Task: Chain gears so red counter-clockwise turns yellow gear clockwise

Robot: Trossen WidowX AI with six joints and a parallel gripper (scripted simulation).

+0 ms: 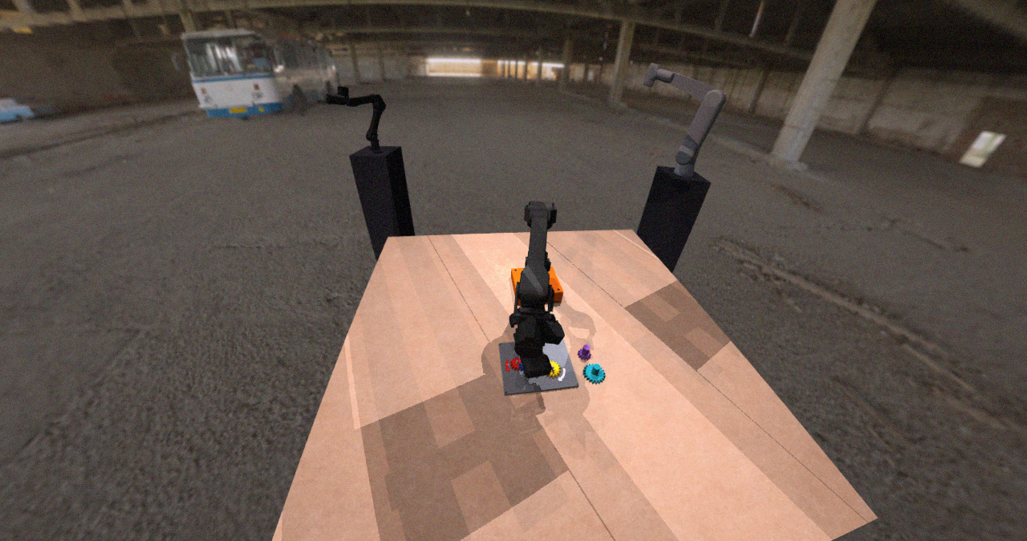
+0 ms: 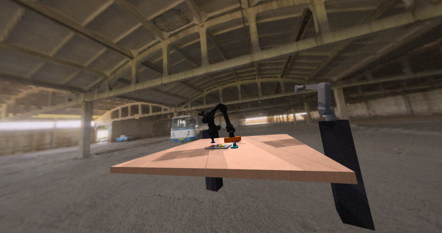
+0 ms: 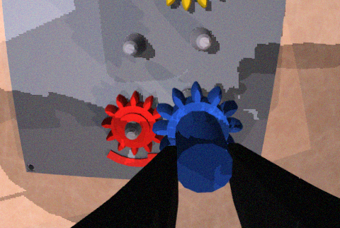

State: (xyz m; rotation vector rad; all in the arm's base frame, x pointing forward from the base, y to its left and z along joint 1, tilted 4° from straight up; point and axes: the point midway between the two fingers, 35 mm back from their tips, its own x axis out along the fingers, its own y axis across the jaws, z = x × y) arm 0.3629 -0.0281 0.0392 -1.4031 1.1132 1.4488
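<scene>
Right now the red gear is 3 cm behind my gripper tip, 2 cm to the right of it and 6 cm below it. Round my gripper tip: yellow gear 2 cm behind, 8 cm to the left, 6 cm below; blue gear 1 cm below; red arrow 3 cm behind, 5 cm to the right, 7 cm below.
</scene>
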